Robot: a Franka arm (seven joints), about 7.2 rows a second.
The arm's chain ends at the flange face. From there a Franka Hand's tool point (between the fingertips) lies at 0.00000 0.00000 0.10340 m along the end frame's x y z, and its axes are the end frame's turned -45 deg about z.
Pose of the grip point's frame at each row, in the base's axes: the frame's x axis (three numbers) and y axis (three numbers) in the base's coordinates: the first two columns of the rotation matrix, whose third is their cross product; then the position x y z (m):
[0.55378 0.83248 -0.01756 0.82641 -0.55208 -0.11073 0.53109 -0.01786 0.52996]
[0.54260 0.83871 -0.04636 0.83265 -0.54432 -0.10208 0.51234 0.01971 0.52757]
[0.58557 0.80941 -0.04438 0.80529 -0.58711 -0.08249 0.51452 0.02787 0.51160]
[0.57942 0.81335 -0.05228 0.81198 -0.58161 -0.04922 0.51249 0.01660 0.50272]
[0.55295 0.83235 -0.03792 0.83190 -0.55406 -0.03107 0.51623 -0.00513 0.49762]
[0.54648 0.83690 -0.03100 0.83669 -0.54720 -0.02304 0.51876 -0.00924 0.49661]
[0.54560 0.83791 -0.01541 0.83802 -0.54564 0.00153 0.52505 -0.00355 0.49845]
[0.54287 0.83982 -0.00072 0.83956 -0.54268 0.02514 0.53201 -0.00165 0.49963]
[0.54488 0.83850 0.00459 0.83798 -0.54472 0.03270 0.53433 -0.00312 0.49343]
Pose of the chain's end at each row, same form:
[0.97594 0.19827 -0.09071 0.19278 -0.97903 -0.06588 0.54162 -0.02270 0.63271]
[0.97245 0.20817 -0.10496 0.20510 -0.97795 -0.03940 0.52380 0.01797 0.63032]
[0.98349 0.15719 -0.08971 0.15537 -0.98749 -0.02695 0.52412 0.02657 0.61455]
[0.98387 0.16386 -0.07177 0.16444 -0.98639 0.00216 0.51977 0.01804 0.60585]
[0.97924 0.19678 -0.04878 0.19725 -0.98034 0.00484 0.52108 -0.00364 0.60090]
[0.97805 0.20485 -0.03821 0.20521 -0.97871 0.00563 0.52251 -0.00786 0.59993]
[0.97837 0.20667 -0.00981 0.20677 -0.97832 0.01198 0.52579 -0.00213 0.60184]
[0.97753 0.21011 0.01727 0.20979 -0.97758 0.01829 0.52987 -0.00018 0.60300]
[0.97783 0.20773 0.02637 0.20725 -0.97808 0.01988 0.53124 -0.00168 0.59677]

